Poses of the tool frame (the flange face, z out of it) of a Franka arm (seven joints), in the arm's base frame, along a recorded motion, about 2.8 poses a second.
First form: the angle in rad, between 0 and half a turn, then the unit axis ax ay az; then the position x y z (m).
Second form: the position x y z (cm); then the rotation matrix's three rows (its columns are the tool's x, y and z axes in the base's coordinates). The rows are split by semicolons. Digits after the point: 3 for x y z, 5 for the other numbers.
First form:
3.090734, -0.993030, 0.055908, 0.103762, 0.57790, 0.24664, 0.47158
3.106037, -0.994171, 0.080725, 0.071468, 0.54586, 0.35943, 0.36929
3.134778, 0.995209, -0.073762, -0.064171, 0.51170, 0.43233, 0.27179
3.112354, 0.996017, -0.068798, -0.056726, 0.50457, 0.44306, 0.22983
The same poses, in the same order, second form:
57.790, 24.664, 47.158; 0.97223, -0.11624, -0.20310; -0.10569, -0.99246, 0.06208; -0.20879, -0.03889, -0.97719
54.586, 35.943, 36.929; 0.97676, -0.16300, -0.13919; -0.15792, -0.98634, 0.04688; -0.14493, -0.02381, -0.98916
51.170, 43.233, 27.179; 0.98088, -0.14638, -0.12823; -0.14725, -0.98910, 0.00268; -0.12722, 0.01625, -0.99174
50.457, 44.306, 22.983; 0.98410, -0.13536, -0.11499; -0.13868, -0.99011, -0.02131; -0.11096, 0.03692, -0.99314

